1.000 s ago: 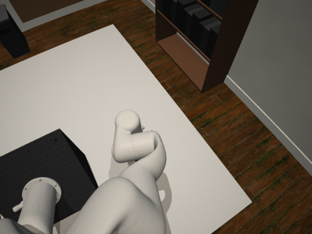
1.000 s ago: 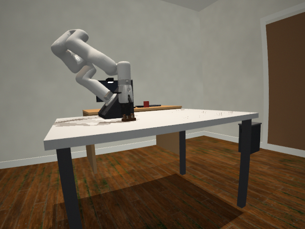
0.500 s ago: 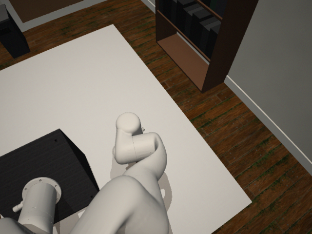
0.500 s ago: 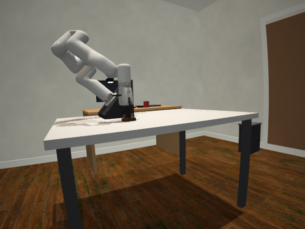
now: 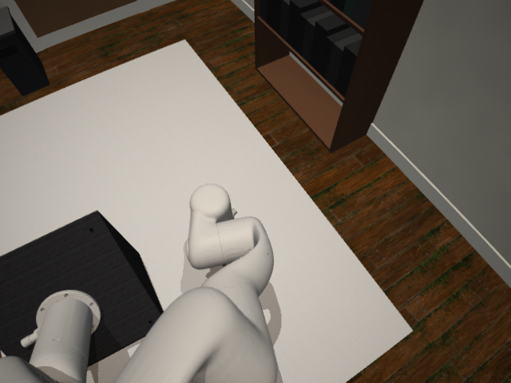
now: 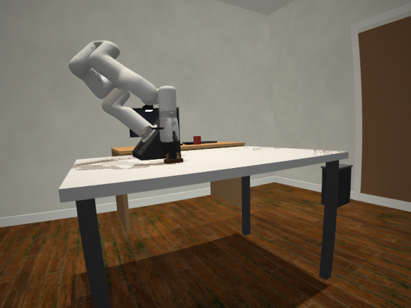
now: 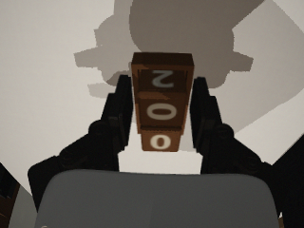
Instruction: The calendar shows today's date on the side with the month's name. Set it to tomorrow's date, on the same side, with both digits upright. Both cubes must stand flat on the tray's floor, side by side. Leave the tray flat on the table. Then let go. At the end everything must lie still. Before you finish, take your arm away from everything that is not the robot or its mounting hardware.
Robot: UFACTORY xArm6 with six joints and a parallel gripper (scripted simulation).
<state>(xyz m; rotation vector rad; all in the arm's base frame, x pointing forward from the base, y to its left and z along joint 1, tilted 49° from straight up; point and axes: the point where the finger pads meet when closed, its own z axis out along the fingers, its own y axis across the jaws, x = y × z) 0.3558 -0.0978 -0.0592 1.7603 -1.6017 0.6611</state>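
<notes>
Right now the brown tray is 3 cm below my hand and 2 cm to the left of it.
</notes>
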